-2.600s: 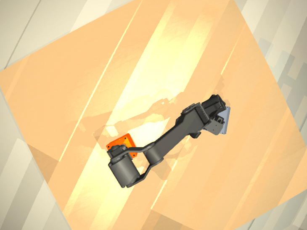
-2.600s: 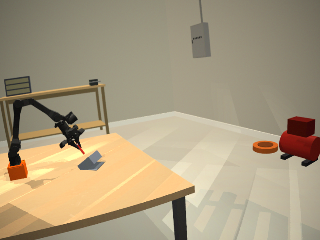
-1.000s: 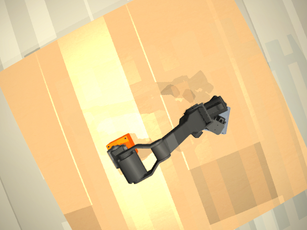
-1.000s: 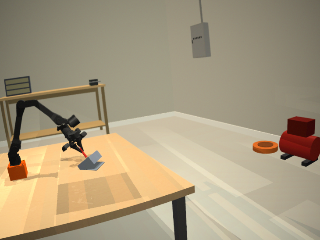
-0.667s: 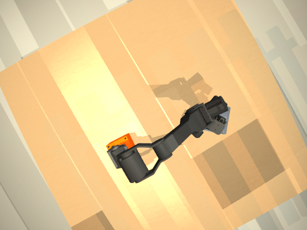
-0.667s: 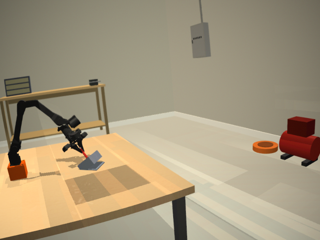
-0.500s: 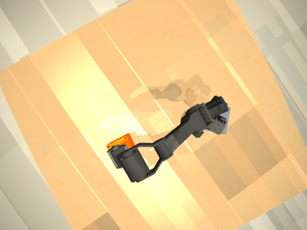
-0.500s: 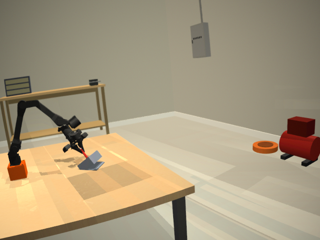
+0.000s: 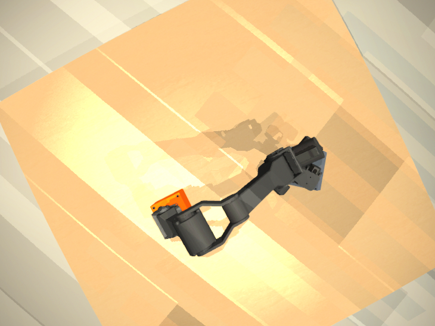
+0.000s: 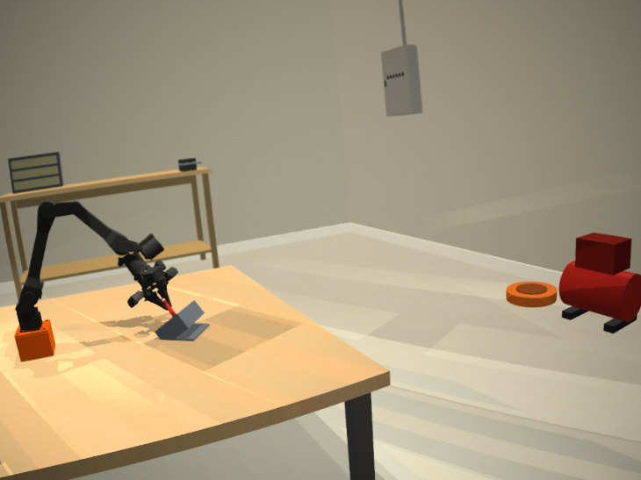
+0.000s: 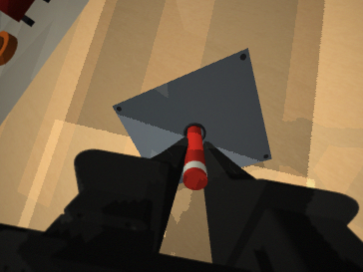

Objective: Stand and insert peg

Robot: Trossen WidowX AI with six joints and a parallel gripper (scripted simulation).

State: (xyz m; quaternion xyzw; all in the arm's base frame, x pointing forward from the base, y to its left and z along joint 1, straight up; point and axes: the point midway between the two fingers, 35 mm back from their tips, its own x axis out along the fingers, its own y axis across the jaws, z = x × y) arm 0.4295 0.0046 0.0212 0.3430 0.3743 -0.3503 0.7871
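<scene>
The grey sloped panel is 3 cm ahead of my gripper tip, 1 cm to the right of it and 5 cm below it. The rest, counted from my gripper tip: red peg 1 cm behind, 1 cm to the left, 1 cm above.
</scene>
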